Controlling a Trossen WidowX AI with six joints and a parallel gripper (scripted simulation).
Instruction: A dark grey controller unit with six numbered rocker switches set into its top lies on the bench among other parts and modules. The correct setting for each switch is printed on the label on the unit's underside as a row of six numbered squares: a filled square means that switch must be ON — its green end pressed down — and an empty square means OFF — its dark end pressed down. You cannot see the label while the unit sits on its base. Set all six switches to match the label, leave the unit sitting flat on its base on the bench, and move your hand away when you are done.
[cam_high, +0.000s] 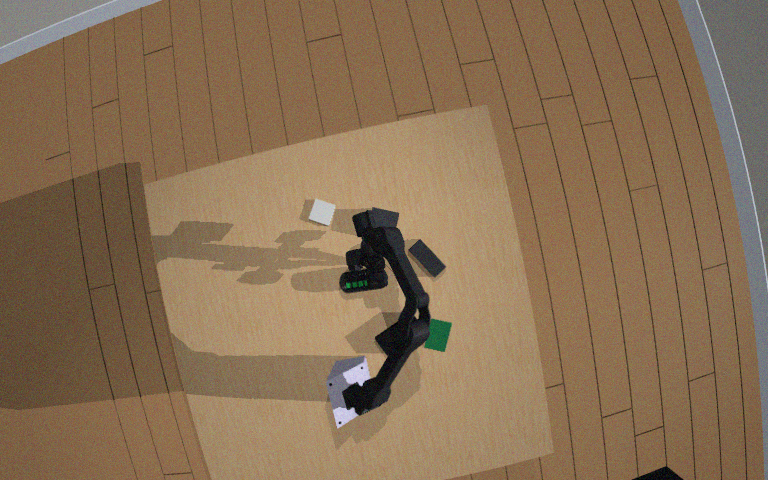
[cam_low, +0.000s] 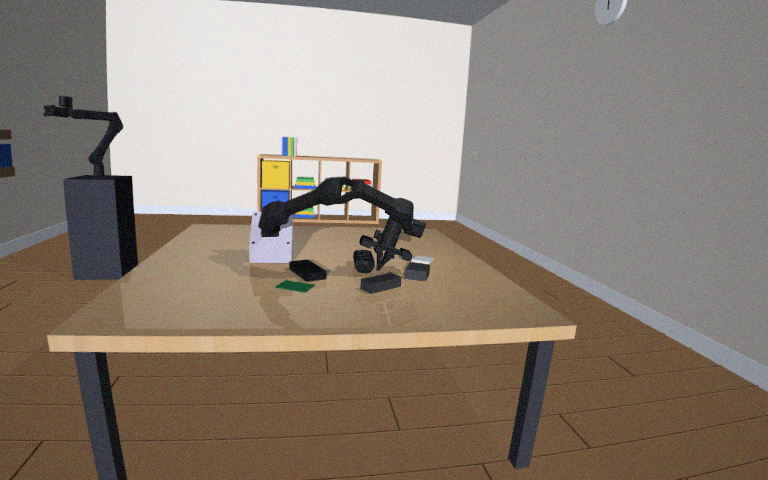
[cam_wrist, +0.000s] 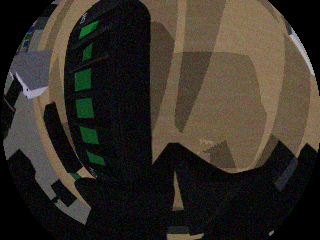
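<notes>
Now: gripper tip 130 mm short of the dark grey square block, 60 mm to the left of it and 10 mm below it. From my gripper tip the other things lie so: dark grey oblong block (170 mm to the right, 20 mm behind, 10 mm above); white block (210 mm ahead, 140 mm to the left); black block (250 mm behind, 20 mm to the right, 10 mm above).
</notes>
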